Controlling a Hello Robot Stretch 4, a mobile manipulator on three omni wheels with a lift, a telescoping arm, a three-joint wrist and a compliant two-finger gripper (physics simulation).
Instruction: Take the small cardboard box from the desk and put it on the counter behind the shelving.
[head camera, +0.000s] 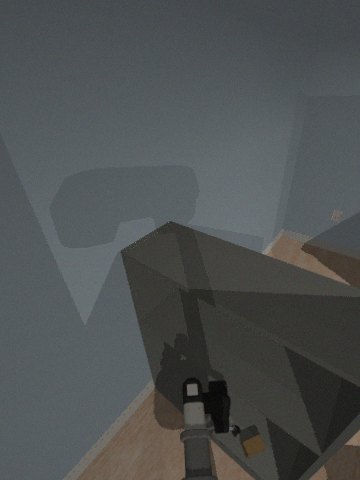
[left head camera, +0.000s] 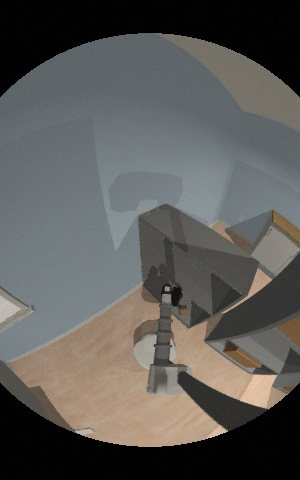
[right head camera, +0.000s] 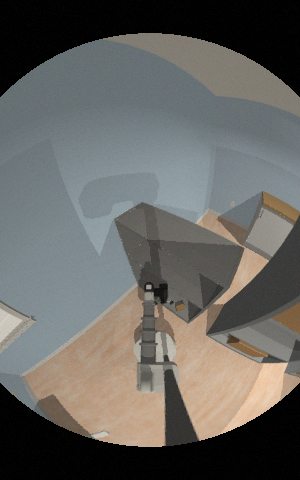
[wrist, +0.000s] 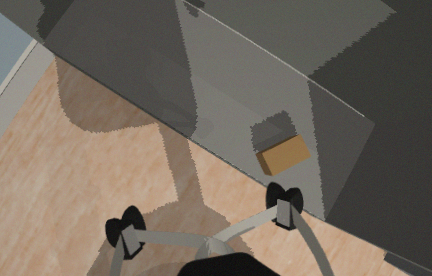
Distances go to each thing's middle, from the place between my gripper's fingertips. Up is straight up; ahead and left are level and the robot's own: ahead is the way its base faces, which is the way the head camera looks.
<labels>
The small cardboard box (wrist: 292, 150) is 20 mm ahead of my hand, 180 mm to the right of it and 300 mm below it.
</labels>
